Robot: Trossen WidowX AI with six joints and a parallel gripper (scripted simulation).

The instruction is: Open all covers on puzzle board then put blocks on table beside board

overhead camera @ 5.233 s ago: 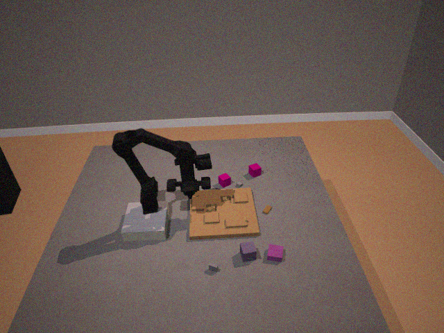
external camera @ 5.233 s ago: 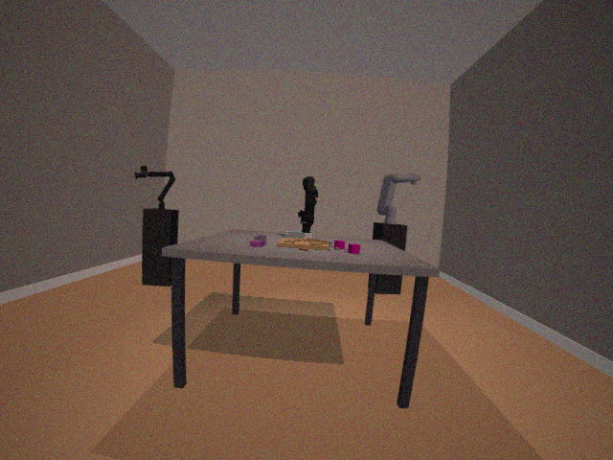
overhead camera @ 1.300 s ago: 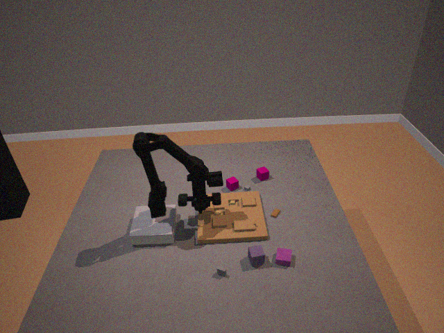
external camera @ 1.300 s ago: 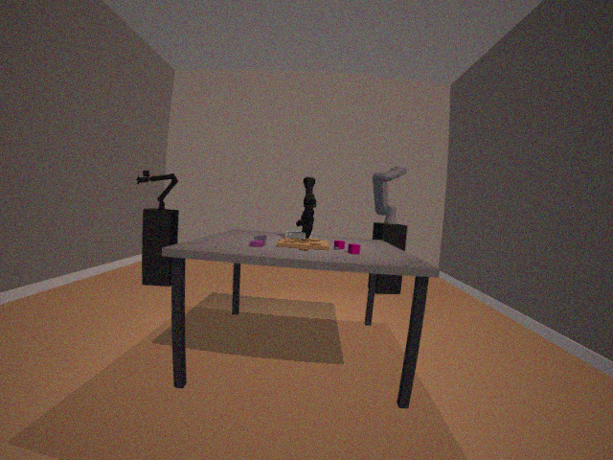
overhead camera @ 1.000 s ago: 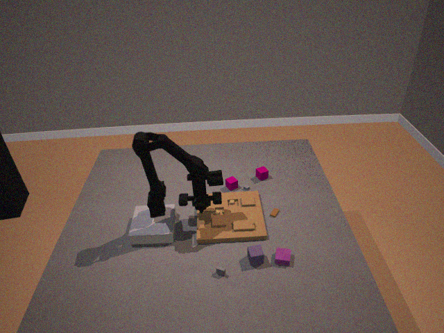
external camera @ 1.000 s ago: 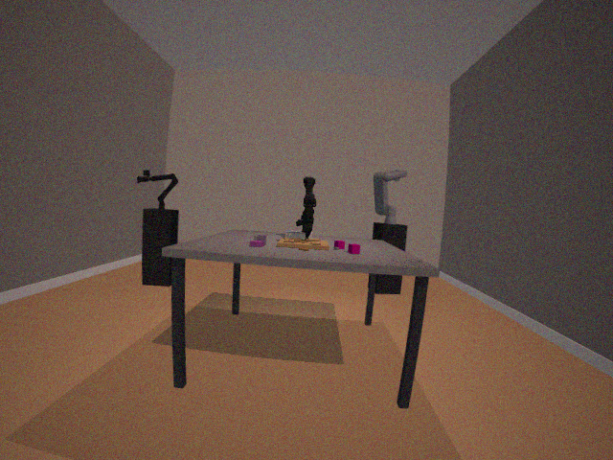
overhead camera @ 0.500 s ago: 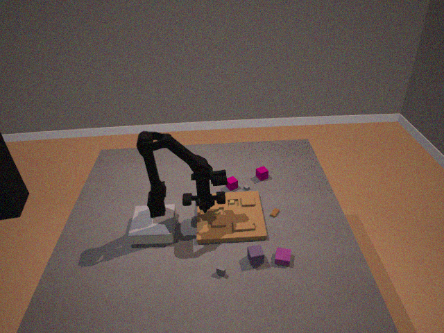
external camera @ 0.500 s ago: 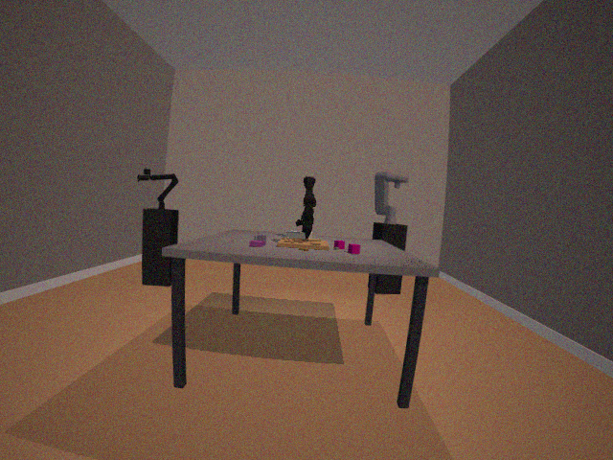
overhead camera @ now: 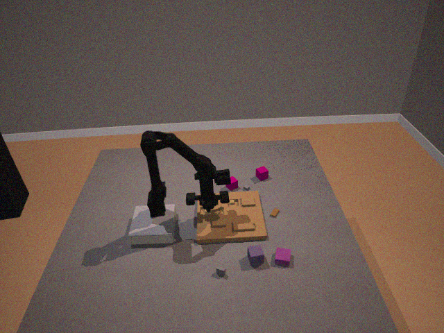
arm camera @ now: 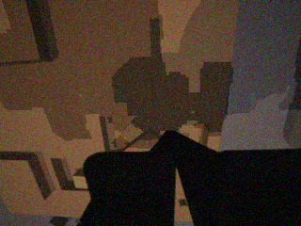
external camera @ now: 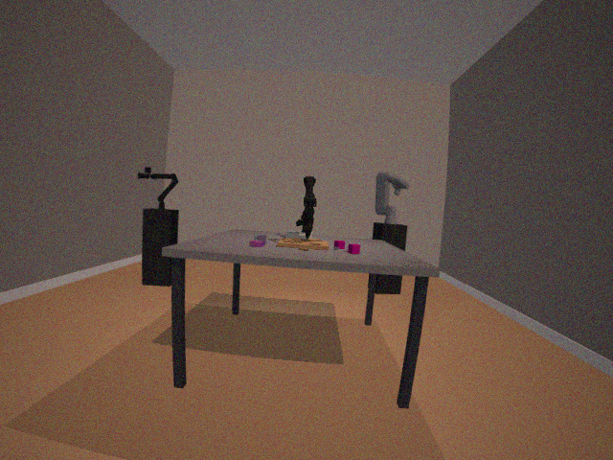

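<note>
Right now the tan puzzle board is 9 cm ahead of my gripper tip, 3 cm to the right of it and 1 cm below it. The rest, counted from my gripper tip: small tan piece: 30 cm ahead, 6 cm to the right, 2 cm below; then small grey piece: 1 cm behind, 32 cm to the right, 1 cm below; then purple block: 13 cm ahead, 29 cm to the right.
</note>
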